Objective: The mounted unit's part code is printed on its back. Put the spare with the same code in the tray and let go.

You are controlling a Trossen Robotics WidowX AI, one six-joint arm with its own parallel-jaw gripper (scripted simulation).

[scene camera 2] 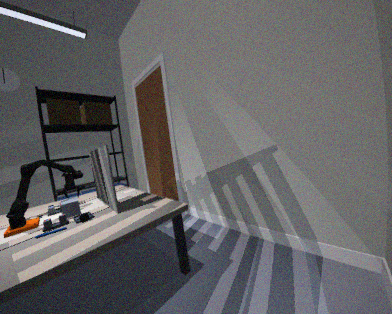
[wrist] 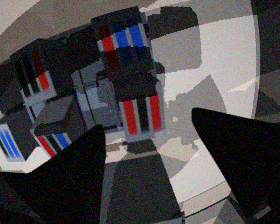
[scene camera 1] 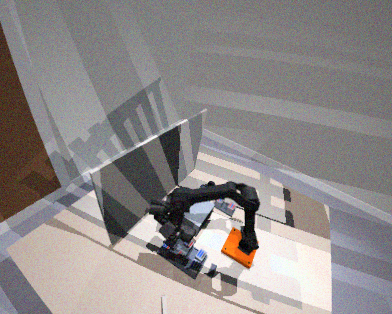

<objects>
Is my gripper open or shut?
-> Open.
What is my gripper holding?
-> Nothing.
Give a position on a grey upright panel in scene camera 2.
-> At 100, 162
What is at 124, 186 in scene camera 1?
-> A grey upright panel.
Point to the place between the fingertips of my gripper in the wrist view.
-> At 149, 122
</objects>
